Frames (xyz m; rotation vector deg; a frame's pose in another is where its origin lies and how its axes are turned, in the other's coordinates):
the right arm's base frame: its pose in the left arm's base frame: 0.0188 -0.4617 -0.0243 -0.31 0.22 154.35
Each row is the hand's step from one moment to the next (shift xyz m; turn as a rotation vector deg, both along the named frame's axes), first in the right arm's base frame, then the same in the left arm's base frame.
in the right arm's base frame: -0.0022 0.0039 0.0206 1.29 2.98 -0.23
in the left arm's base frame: 0.0002 -0.0044 0.0206 -2.45 -2.13 -0.23
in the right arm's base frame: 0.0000 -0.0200 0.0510 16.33 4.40 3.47
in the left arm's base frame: 0.0085 0.0182 0.0510 -16.64 3.11 3.41
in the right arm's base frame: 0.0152 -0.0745 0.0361 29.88 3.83 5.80
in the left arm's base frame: 0.0184 0.0739 0.0359 -28.61 9.50 5.67
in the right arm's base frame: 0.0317 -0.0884 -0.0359 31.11 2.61 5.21
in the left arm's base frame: 0.0098 0.0933 -0.0362 -29.19 11.13 5.08
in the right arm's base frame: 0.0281 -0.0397 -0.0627 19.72 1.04 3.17
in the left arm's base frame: -0.0079 0.0477 -0.0629 -18.24 7.61 3.08
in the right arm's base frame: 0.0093 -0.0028 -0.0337 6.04 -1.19 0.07
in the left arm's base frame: -0.0071 0.0064 -0.0337 -4.93 3.69 0.04
